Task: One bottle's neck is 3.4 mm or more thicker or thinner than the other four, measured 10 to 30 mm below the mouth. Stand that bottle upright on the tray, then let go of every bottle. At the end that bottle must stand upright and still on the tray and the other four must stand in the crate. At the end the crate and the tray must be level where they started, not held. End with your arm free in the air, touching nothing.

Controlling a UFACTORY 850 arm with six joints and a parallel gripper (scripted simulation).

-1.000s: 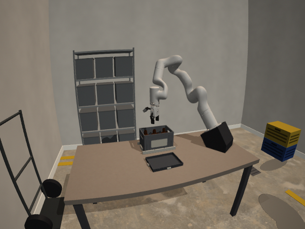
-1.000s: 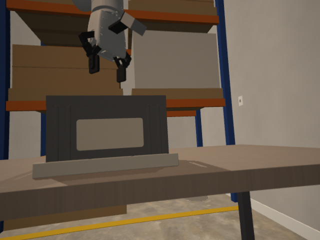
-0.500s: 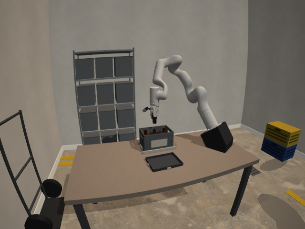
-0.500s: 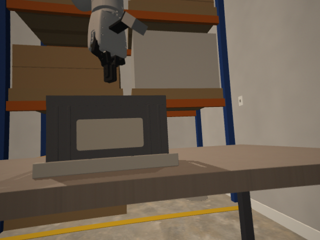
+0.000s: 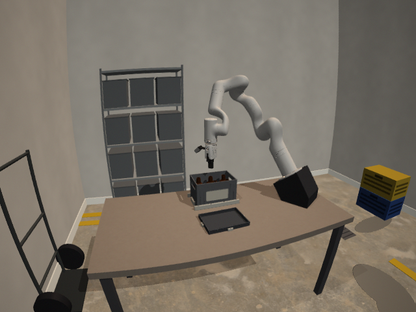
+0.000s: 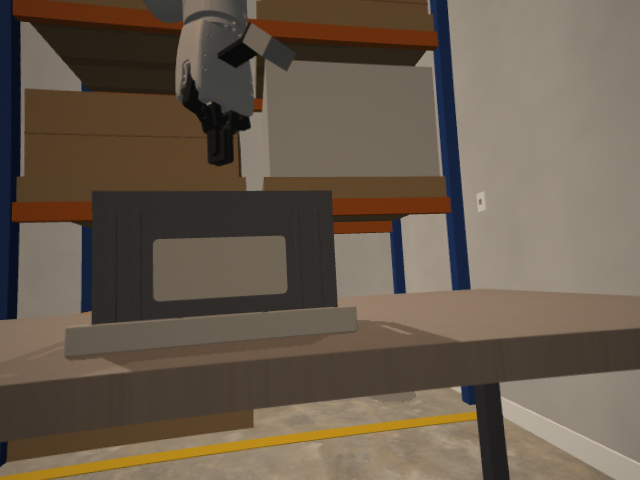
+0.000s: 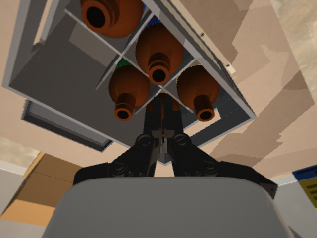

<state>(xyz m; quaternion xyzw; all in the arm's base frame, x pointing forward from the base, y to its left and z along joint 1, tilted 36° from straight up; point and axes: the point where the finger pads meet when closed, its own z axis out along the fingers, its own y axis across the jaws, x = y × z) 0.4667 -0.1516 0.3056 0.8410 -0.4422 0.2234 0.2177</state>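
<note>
My hand is 16 cm above the dark grey crate, 4 cm to the right of it and 1 cm short of it. From my hand the other things lie so: black tray (31 cm to the left, 23 cm below, 11 cm ahead); then bottle (16 cm below, 9 cm behind, 2 cm to the left).
</note>
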